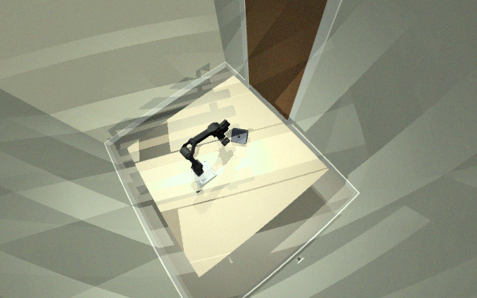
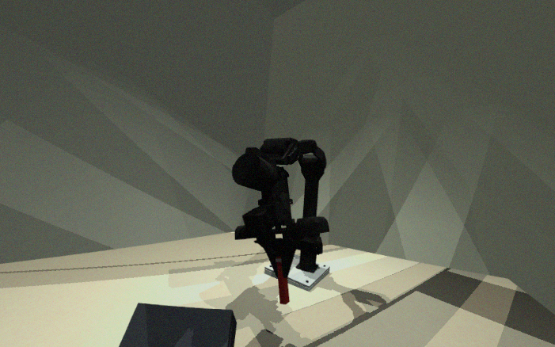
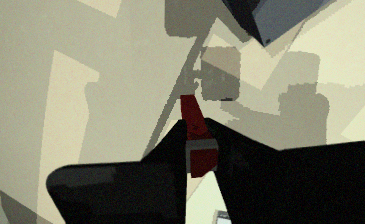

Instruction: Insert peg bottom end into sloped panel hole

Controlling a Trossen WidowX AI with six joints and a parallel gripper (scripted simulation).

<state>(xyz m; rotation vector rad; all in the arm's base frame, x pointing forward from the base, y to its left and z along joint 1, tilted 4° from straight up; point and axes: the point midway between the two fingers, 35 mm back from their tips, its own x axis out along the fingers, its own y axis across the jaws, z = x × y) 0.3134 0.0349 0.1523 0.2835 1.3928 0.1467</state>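
Now: gripper tip 130 mm short of the panel, 90 mm to the left of it and 70 mm above it. The rest, counted from my gripper tip: red peg: 10 mm above.
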